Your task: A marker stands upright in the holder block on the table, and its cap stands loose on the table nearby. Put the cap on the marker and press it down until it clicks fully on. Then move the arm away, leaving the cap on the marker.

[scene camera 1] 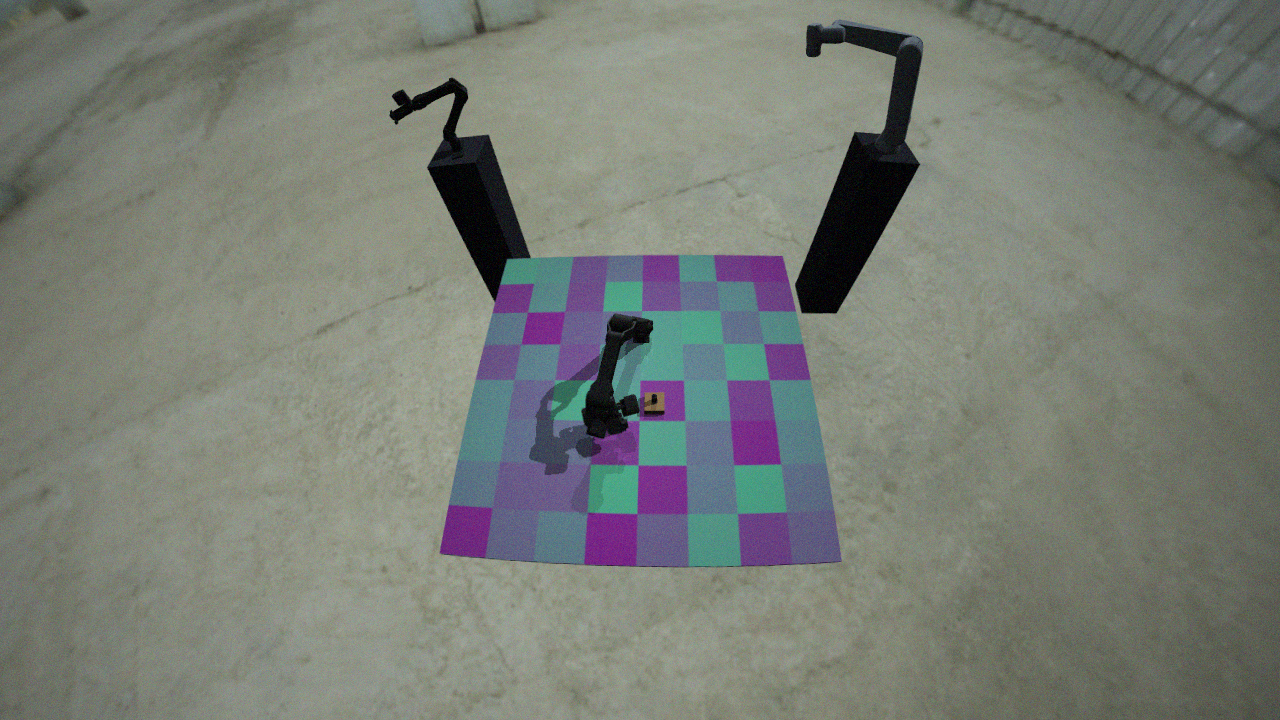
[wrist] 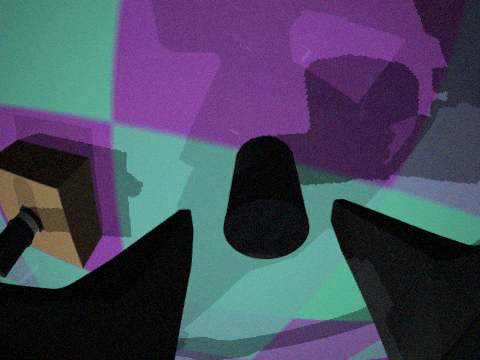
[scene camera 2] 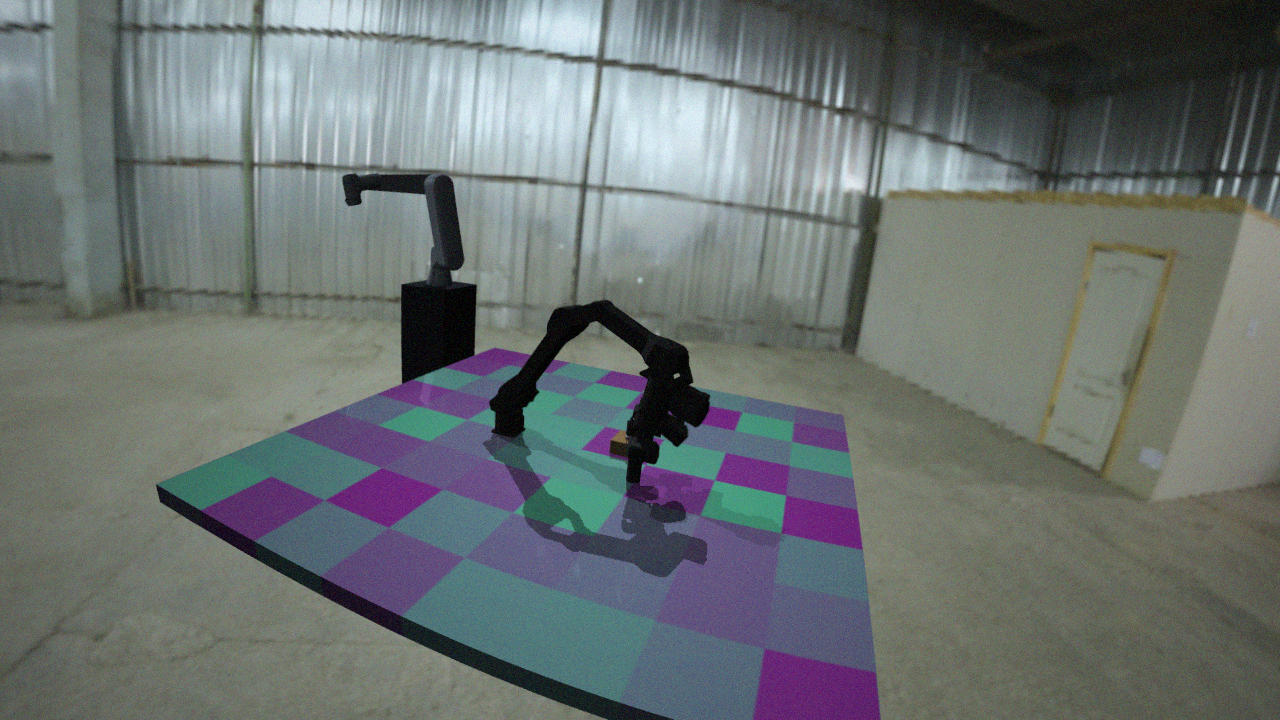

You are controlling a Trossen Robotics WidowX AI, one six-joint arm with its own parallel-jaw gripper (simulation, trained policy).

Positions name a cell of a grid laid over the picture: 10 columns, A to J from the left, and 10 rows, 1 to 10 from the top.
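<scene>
Gripper visible (scene camera 1: E6) (scene camera 2: E7) (wrist: F6). Dark cap (wrist: F7); scene camera 1 does not show the cap, hidden by the gripper.
</scene>
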